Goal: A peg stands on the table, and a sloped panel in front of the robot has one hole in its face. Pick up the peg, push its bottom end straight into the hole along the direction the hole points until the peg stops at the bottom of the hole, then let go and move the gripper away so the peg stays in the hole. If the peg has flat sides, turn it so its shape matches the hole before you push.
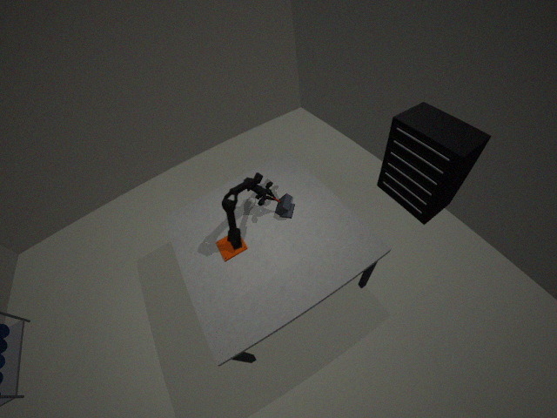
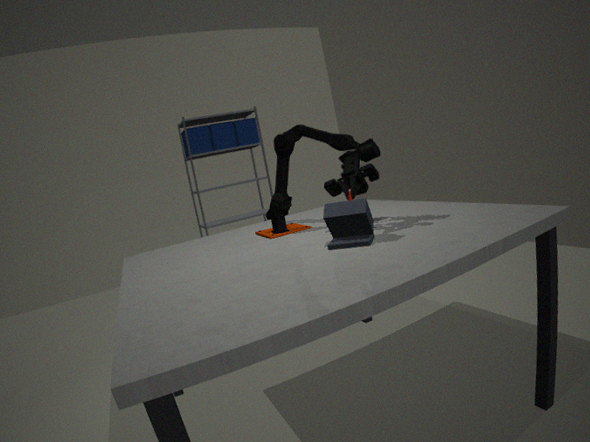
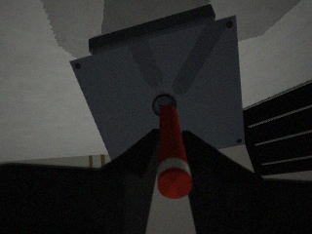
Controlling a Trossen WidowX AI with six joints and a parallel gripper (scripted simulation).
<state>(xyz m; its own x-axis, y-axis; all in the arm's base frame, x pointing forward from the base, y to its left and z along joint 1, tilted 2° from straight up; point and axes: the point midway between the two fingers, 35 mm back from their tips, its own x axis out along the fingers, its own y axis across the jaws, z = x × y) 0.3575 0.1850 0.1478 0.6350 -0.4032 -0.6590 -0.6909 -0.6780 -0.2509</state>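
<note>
The grey sloped panel lies 50 mm ahead of my gripper tip, 30 mm to the right of it and 50 mm below it. Also, from my gripper tip: red peg 10 mm behind, 10 mm to the left, 10 mm above.
</note>
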